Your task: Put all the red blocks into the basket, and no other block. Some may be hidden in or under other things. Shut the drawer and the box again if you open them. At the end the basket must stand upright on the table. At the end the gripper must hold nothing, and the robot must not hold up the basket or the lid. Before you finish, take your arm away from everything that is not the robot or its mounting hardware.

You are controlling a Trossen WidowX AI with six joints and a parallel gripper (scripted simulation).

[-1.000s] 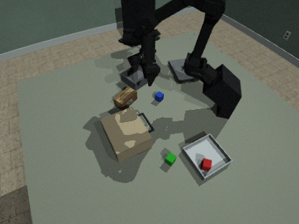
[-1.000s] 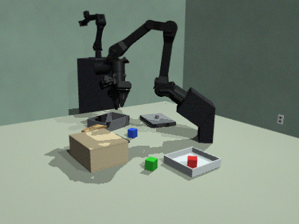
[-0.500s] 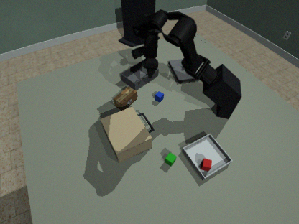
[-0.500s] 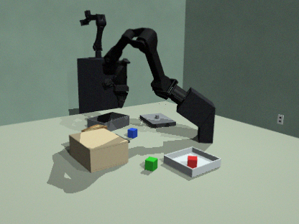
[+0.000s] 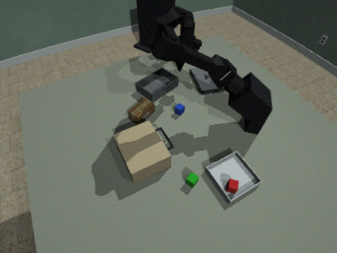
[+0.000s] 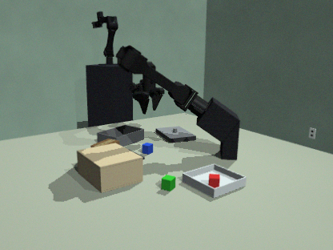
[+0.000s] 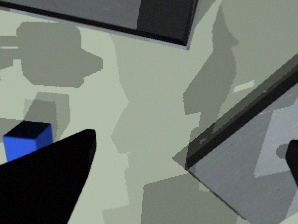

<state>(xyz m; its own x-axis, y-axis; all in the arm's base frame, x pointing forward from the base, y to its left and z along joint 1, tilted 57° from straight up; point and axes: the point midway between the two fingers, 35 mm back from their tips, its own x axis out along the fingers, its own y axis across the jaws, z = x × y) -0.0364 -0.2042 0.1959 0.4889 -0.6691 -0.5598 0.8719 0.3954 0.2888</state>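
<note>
Now: hand 130 mm past the knobbed lid, 70 mm to the right of it and 150 mm above it. Round my hand: blue block: 150 mm ahead, 80 mm to the left, 150 mm below; brown box: 270 mm ahead, 40 mm to the right, 130 mm below; tan drawer cabinet: 430 mm ahead, 100 mm to the left, 130 mm below.
</note>
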